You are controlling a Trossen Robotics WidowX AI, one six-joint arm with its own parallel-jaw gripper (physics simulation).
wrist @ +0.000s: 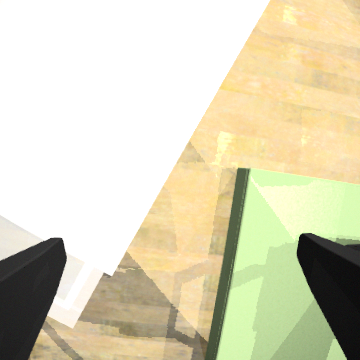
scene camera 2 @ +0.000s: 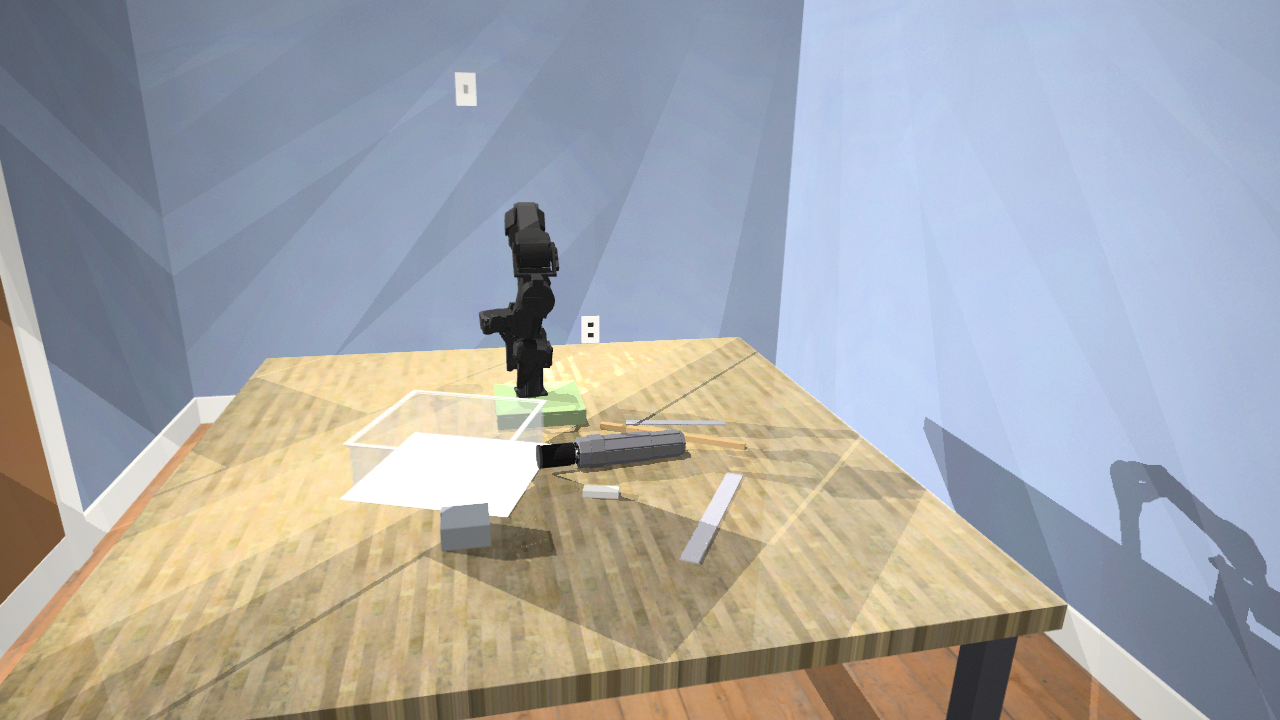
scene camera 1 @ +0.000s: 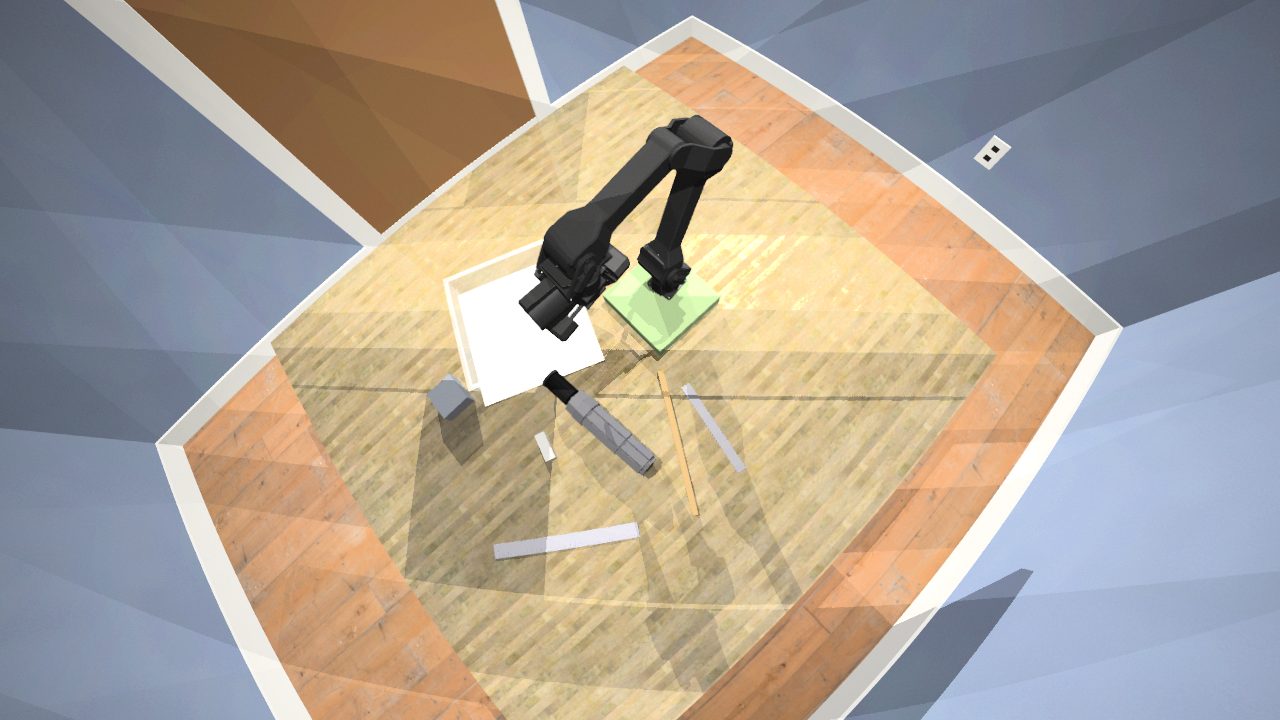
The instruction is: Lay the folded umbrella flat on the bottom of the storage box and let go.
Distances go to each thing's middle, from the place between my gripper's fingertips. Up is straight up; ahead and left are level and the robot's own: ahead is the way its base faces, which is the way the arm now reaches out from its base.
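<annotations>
White storage box (scene camera 2: 444, 448): 13 cm to the right of my hand, 10 cm ahead of it, 8 cm below it. Thin wooden stick (scene camera 2: 699, 439): 30 cm to the left of my hand, 12 cm below it, 8 cm ahead of it. Going by their middles, the white storage box is the nearest to my hand of the things named here.
</annotations>
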